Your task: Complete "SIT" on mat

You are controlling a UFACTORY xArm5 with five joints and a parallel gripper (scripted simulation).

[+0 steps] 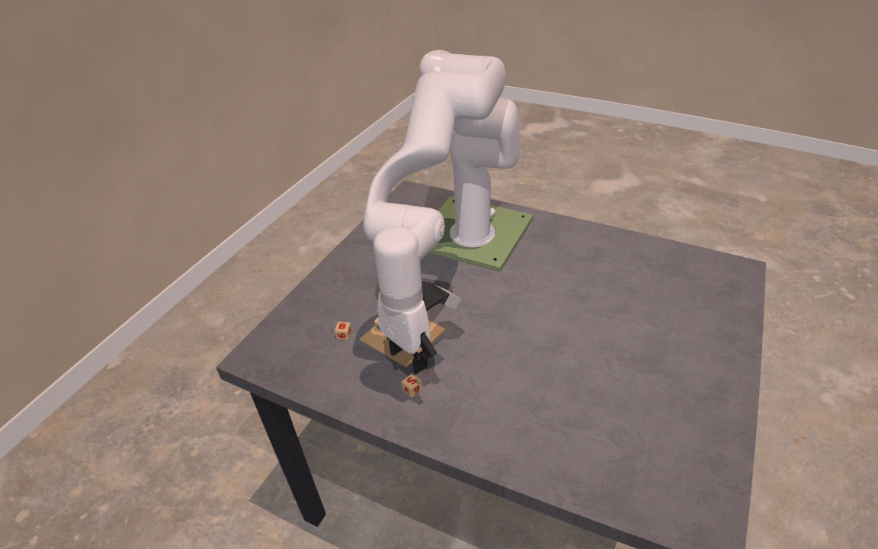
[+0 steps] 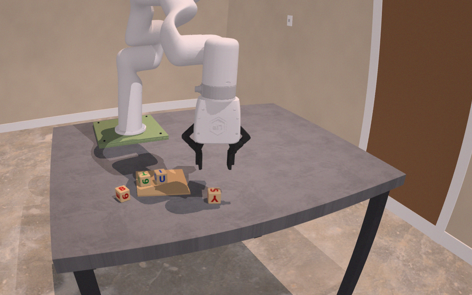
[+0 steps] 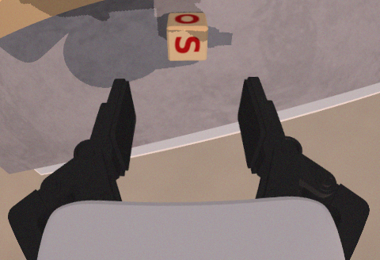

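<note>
The wooden block lies 9 cm below my hand. The rest, counted from my hand: tan mat (12 cm behind, 11 cm to the right, 10 cm below); then red B block (23 cm to the right, 9 cm below, 5 cm behind).
</note>
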